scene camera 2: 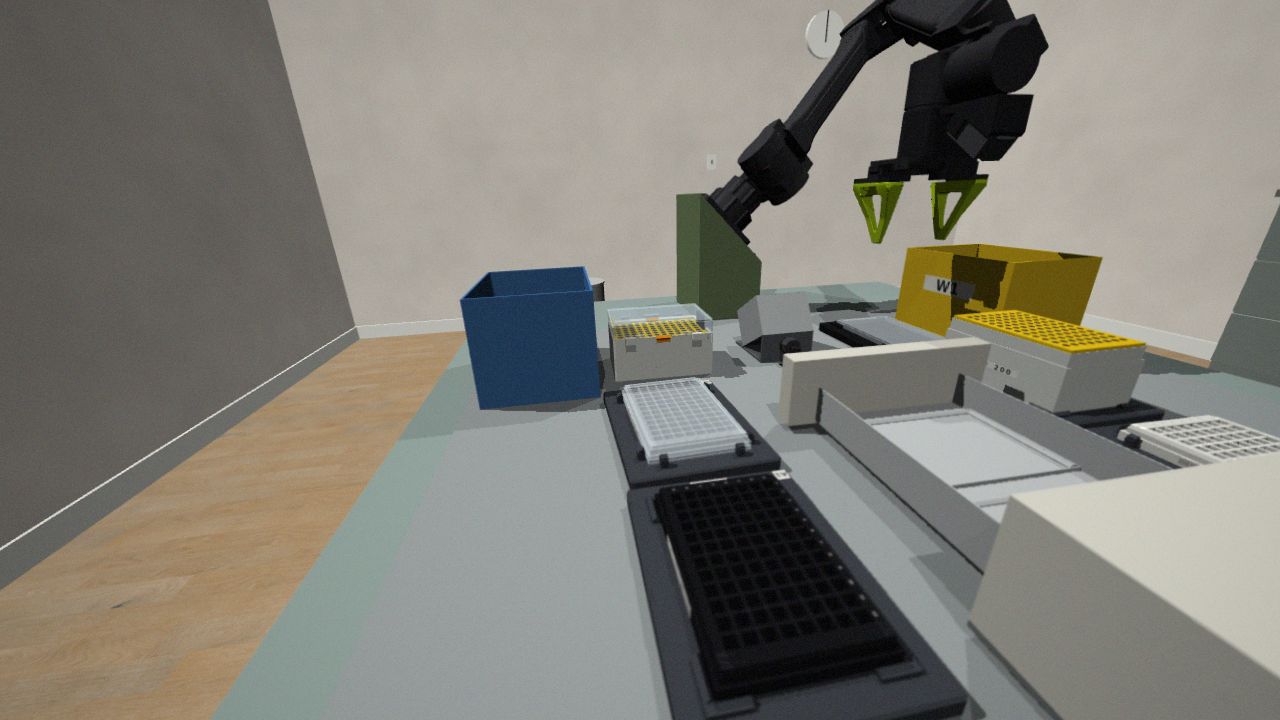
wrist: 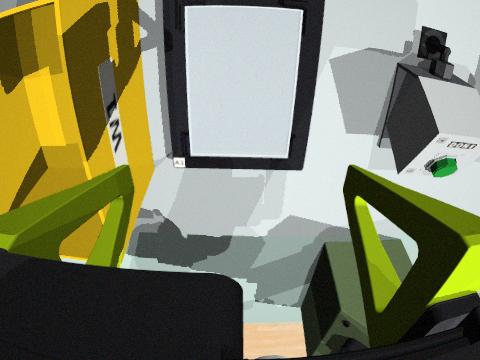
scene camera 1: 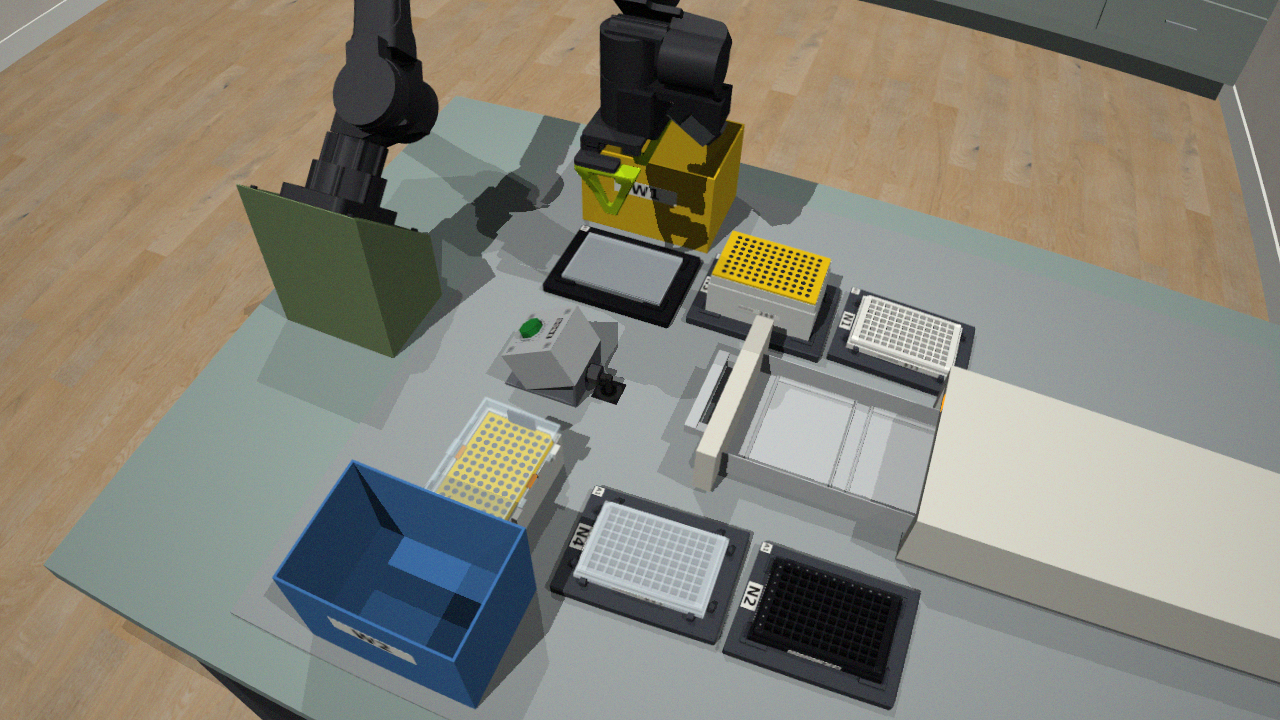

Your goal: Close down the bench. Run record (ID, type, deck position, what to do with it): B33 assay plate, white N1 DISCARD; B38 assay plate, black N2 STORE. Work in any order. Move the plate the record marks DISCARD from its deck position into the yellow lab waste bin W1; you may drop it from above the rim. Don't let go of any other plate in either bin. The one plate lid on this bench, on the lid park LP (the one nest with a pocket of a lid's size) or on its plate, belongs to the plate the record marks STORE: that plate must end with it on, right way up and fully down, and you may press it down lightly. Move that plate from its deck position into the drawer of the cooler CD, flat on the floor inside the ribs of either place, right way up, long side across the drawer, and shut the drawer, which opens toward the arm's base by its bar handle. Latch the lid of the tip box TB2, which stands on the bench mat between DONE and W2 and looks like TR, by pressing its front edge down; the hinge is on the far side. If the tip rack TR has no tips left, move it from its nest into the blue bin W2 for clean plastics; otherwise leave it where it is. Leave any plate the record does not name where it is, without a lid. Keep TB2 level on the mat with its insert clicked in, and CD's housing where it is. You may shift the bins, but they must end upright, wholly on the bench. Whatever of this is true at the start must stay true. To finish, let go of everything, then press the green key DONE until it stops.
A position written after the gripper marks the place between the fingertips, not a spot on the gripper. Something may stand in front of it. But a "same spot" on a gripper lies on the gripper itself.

gripper: scene camera 2; wrist; scene camera 1 626, 188
tip rack TR: scene camera 2; scene camera 1; not seen in the wrist view (out of frame)
blue bin W2: scene camera 2 538, 348; scene camera 1 418, 565; not seen in the wrist view (out of frame)
same spot on tip rack TR: (scene camera 1: 753, 276) = (scene camera 2: 1003, 325)
same spot on gripper: (wrist: 56, 303) = (scene camera 2: 965, 170)
